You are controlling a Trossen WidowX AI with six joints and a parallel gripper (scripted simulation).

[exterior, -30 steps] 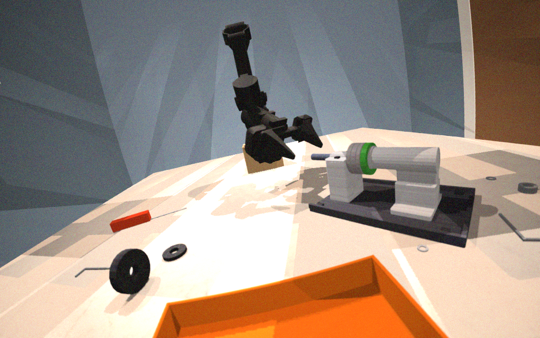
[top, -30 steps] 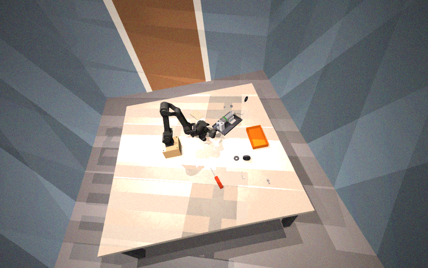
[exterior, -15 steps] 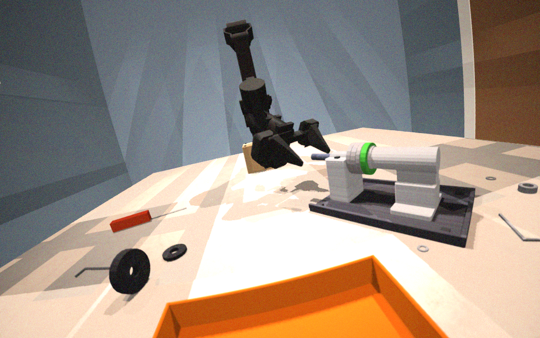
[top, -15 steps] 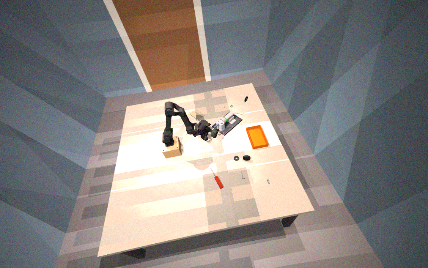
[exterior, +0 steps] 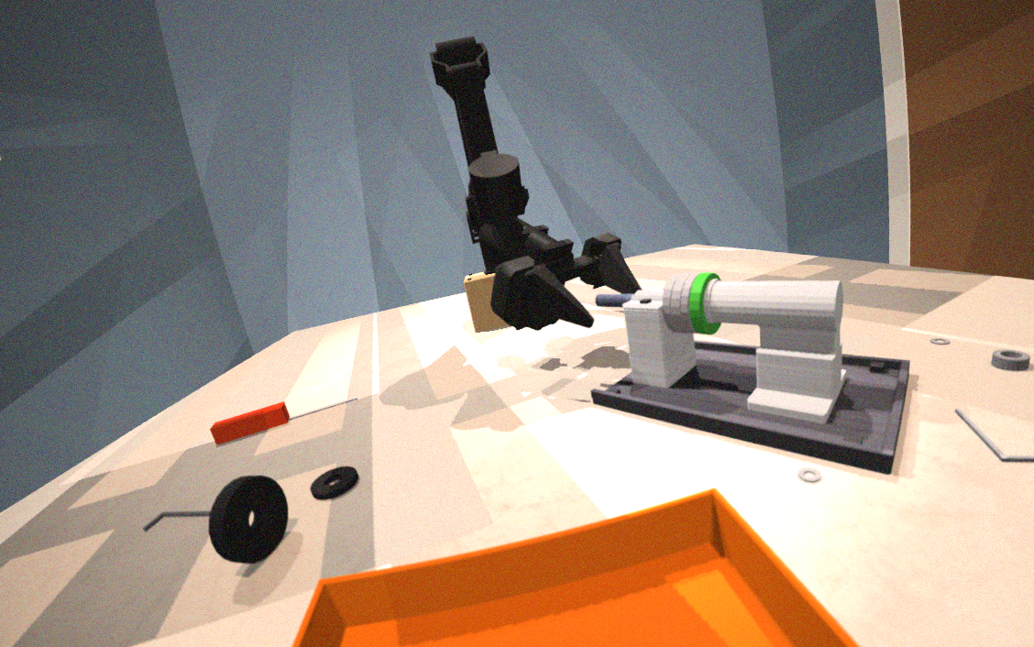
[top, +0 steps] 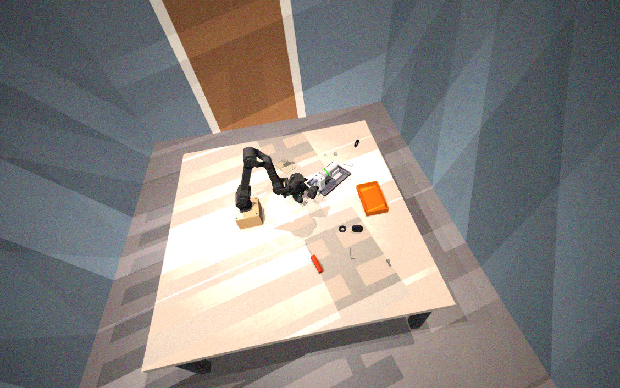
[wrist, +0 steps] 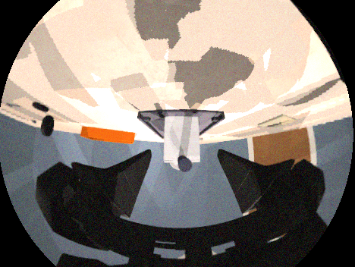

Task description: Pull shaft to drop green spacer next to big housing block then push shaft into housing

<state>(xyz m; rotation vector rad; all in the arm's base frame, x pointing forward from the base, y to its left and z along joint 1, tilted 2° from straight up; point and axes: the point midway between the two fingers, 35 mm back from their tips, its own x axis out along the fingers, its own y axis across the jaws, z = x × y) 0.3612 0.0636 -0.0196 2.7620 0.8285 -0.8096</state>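
The shaft is 70 mm ahead of my gripper tip, 40 mm to the left of it and 10 mm above it. Also, from my gripper tip: orange tray: 300 mm ahead, 150 mm to the right, 60 mm below; then grey spacer: 70 mm ahead, 40 mm to the left, 10 mm above; then green spacer: 80 mm ahead, 50 mm to the left, 10 mm above.
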